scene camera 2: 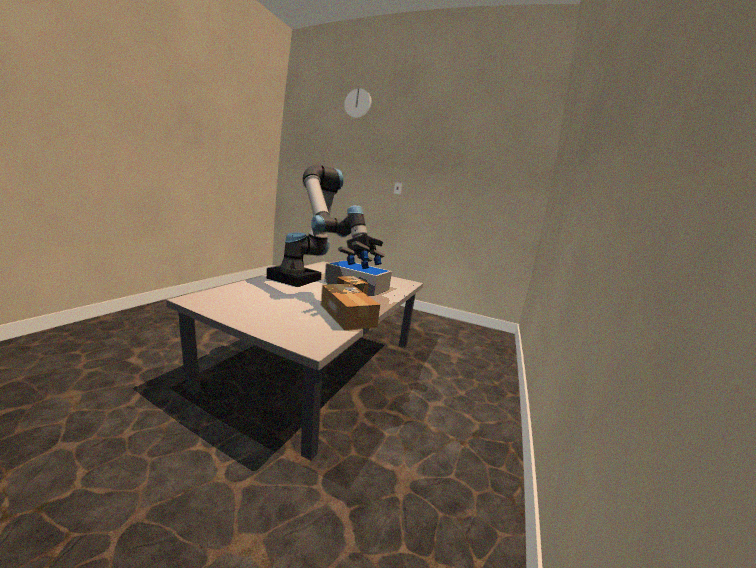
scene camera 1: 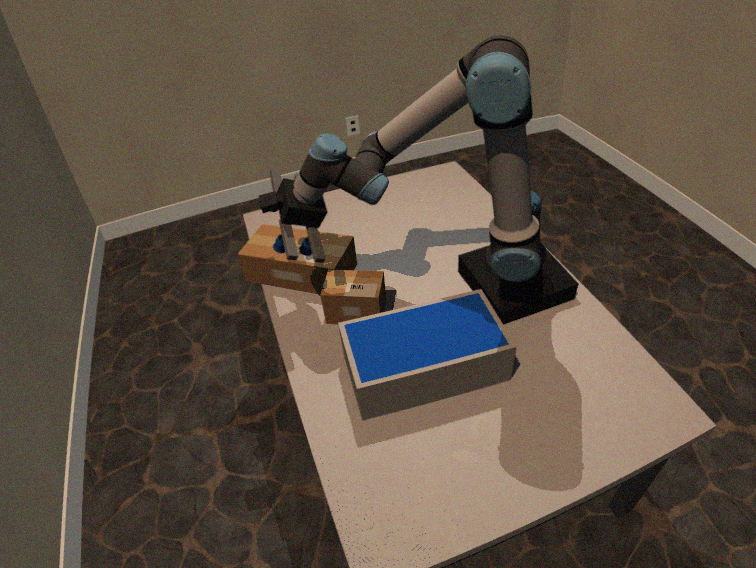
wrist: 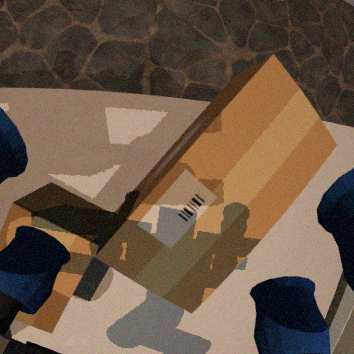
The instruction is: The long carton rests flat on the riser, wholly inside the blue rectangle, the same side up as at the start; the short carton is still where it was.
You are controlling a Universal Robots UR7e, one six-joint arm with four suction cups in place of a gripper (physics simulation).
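Places are measured from the arm's base along level axes (x ahead, y left, z up), in millimetres.
Where they show: hand, tool point: (scene camera 2: 365,263) (wrist: 160,234); arm's base, link origin: (scene camera 2: 292,270).
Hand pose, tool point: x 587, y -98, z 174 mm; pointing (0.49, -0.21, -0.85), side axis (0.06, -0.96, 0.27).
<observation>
Things, the pixels of their top centre, and the offset from my tool point. "spot": a spot on its surface instead. Level surfaces: height alone.
- long carton, top centre: (wrist: 232,195) (scene camera 1: 295,245) (scene camera 2: 349,293) 3 mm back, 101 mm right, 129 mm down
- table, surface height: 234 mm down
- short carton, top centre: (wrist: 31,277) (scene camera 1: 352,282) (scene camera 2: 352,280) 137 mm back, 110 mm left, 129 mm down
- riser, top centre: (scene camera 1: 424,334) (scene camera 2: 358,267) 265 mm back, 348 mm left, 114 mm down
- low box with a bare blue rectangle, surface spot: (scene camera 1: 423,335) spot: 262 mm back, 349 mm left, 113 mm down
The long carton (scene camera 1: 274,262) (scene camera 2: 350,307) (wrist: 253,147) lies flat on the table (scene camera 1: 443,479) at its left edge, and one end juts out over the floor. The short carton (scene camera 1: 352,292) (scene camera 2: 354,282) (wrist: 53,200) sits right beside it, toward the riser. The riser (scene camera 1: 438,385) (scene camera 2: 383,282) is a low box with a bare blue rectangle (scene camera 1: 423,335) on top. My gripper (scene camera 1: 299,248) (scene camera 2: 363,258) hovers a little above the long carton's top and holds nothing. Its blue suction cups (wrist: 291,309) frame the wrist view.
The arm's black base (scene camera 1: 517,282) stands on the table behind the riser's right end. The arm reaches left across the back of the table. The stone floor (scene camera 1: 179,423) lies just beyond the table's left edge under the long carton's end.
</observation>
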